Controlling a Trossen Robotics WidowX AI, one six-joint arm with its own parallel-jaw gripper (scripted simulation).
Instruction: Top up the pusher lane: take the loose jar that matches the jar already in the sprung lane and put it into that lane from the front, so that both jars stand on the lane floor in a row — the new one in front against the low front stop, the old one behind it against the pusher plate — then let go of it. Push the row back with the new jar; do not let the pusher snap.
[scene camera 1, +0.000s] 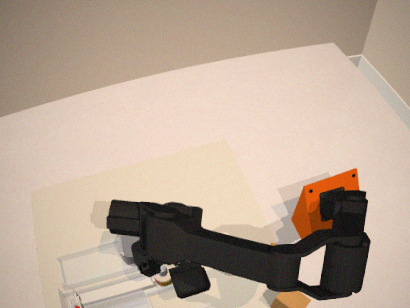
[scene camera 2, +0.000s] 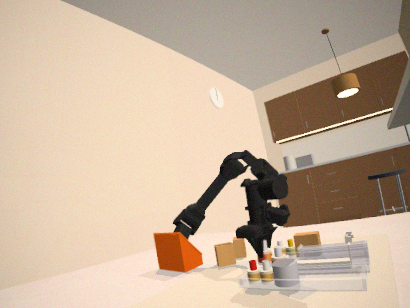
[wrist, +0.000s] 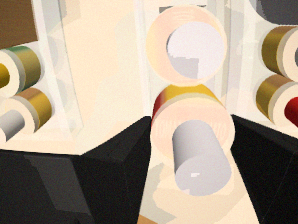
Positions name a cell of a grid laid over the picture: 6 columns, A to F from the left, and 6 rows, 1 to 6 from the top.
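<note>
Scene camera 1: my gripper (scene camera 1: C6). Scene camera 2: gripper (scene camera 2: D5). Wrist view: gripper (wrist: D4).
</note>
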